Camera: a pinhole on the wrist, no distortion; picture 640 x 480 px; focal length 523.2 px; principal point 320.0 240.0 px. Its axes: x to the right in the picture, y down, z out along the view. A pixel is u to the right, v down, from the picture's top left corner.
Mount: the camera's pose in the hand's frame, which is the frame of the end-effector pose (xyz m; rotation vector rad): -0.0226 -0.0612 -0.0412 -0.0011 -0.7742 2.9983
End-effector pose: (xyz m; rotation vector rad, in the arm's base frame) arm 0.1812 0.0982 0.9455 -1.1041 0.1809 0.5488
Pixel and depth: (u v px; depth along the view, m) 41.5 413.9 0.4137
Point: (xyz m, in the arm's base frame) 0.5056 0.2519 1.2954
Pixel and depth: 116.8 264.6 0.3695
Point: 0.3770 0.2896 1.2298
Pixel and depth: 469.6 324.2 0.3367
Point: 0.1801 0.1694 1.3117
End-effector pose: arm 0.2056 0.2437 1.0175 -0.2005 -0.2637 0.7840
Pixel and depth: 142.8 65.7 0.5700
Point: 0.2738 0.2865 1.6132
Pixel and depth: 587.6 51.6 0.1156
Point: 0.1779 0.1378 1.1026
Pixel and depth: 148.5 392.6 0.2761
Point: 0.3775 0.1141 1.2533
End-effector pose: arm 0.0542 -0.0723 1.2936 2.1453 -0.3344 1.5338
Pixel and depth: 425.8 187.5 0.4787
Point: 0.4548 -0.0764 1.0161
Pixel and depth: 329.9 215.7 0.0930
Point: 0.1272 -0.0083 1.2347
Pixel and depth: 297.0 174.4 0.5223
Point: 0.5381 -0.0810 1.1141
